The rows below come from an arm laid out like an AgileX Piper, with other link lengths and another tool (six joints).
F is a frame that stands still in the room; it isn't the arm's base.
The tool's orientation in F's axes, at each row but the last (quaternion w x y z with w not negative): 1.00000 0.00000 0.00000 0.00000; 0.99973 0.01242 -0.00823 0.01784; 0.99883 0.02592 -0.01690 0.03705; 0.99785 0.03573 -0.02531 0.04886; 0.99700 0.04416 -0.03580 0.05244; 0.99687 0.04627 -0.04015 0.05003; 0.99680 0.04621 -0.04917 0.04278; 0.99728 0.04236 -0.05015 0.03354; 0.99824 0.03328 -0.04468 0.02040; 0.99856 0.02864 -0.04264 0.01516; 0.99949 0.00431 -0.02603 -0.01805; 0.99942 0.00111 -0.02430 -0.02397; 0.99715 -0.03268 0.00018 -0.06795
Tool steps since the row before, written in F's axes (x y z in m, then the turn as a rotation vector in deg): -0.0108 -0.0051 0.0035 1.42 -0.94 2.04; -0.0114 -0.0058 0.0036 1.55 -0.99 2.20; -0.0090 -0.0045 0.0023 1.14 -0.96 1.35; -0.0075 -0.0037 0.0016 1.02 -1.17 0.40; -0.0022 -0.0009 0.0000 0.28 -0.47 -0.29; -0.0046 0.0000 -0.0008 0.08 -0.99 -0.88; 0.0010 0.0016 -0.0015 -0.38 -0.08 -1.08; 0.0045 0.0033 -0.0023 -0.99 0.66 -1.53; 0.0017 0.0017 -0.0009 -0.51 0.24 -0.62; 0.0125 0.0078 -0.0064 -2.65 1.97 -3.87; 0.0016 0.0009 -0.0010 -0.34 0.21 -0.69; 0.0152 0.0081 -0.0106 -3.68 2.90 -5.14; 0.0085 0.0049 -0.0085 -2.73 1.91 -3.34
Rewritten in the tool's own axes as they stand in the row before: -0.0108 -0.0051 0.0035 1.42 -0.94 2.04; -0.0115 -0.0053 0.0039 1.55 -0.99 2.20; -0.0092 -0.0037 0.0028 1.11 -0.97 1.36; -0.0077 -0.0028 0.0022 0.92 -1.24 0.44; -0.0023 -0.0007 0.0002 0.21 -0.52 -0.26; -0.0046 0.0004 -0.0004 -0.09 -1.07 -0.78; 0.0010 0.0014 -0.0017 -0.49 -0.14 -1.03; 0.0044 0.0028 -0.0030 -1.10 0.60 -1.48; 0.0017 0.0016 -0.0012 -0.55 0.22 -0.59; 0.0121 0.0070 -0.0079 -2.92 1.84 -3.74; 0.0015 0.0009 -0.0011 -0.38 0.19 -0.67; 0.0143 0.0088 -0.0113 -4.06 2.70 -4.96; 0.0077 0.0066 -0.0081 -2.98 1.74 -3.22
